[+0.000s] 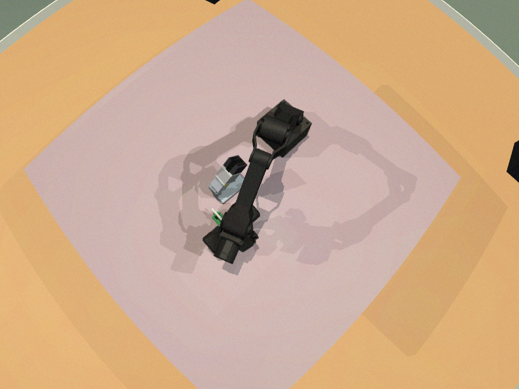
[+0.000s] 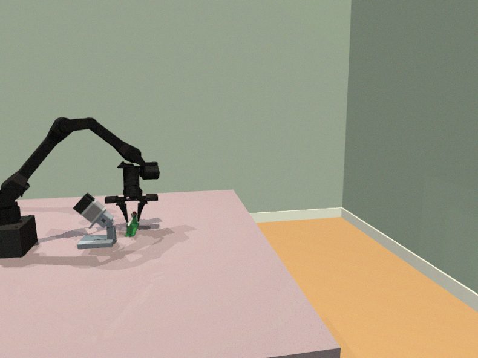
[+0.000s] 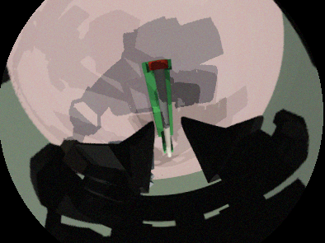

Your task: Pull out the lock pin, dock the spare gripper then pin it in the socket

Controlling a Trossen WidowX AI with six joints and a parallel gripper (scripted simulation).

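Now: the green holder 1 cm to the left of my gripper tip and 1 cm below it. Round my gripper tip: spare gripper: 13 cm behind, 9 cm to the right, 8 cm above; mount: 10 cm behind, 9 cm to the right, 2 cm above.
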